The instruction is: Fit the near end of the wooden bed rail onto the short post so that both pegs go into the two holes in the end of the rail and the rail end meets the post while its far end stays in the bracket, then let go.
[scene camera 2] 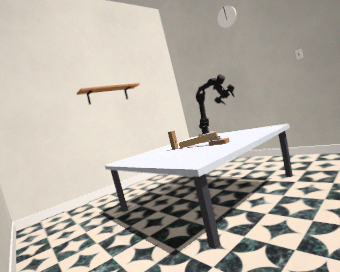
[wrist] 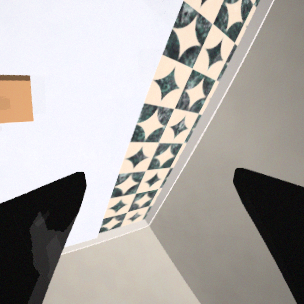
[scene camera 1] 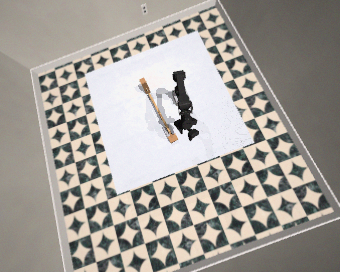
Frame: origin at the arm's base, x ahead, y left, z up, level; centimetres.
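Where they show: gripper, fingertip midpoint: (scene camera 2: 229, 100) (wrist: 160, 177) (scene camera 1: 186, 137); arm's base, origin of the base link: (scene camera 2: 205, 133).
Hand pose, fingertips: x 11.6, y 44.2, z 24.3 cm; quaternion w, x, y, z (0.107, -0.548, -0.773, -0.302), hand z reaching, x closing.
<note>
Each offset is from my fingertips to the top centre of the thing. "*": to the spot under its first point. Level surfaces: height alone.
The wooden bed rail (scene camera 1: 160, 112) (scene camera 2: 199, 140) lies along the table, its near end low beside the upright short post {* dx +16.4, dy -60.5, dz -17.9 cm} (scene camera 1: 144, 85) (scene camera 2: 173, 140). A narrow gap seems to show between them in scene camera 2; pegs and holes are too small to make out. The far end reaches the grey bracket, small in both scene views, at a low wooden block {dx +9.2, dy -13.0, dz -28.8 cm} (scene camera 1: 173, 138) (scene camera 2: 220, 141). Part of a wooden block (wrist: 16, 100) shows at the wrist view's left edge. My gripper (scene camera 1: 184, 134) (scene camera 2: 228, 99) (wrist: 160, 177) is open and empty, high above the table and to the side of the rail's far end.
The white table {dz -32.3 cm} (scene camera 1: 112, 170) (scene camera 2: 150, 162) carries the parts and the arm (scene camera 1: 182, 95) (scene camera 2: 201, 107), whose base stands near the post's end of the rail. A wall shelf (scene camera 2: 108, 89) and a clock (scene camera 2: 227, 16) are away from the table.
</note>
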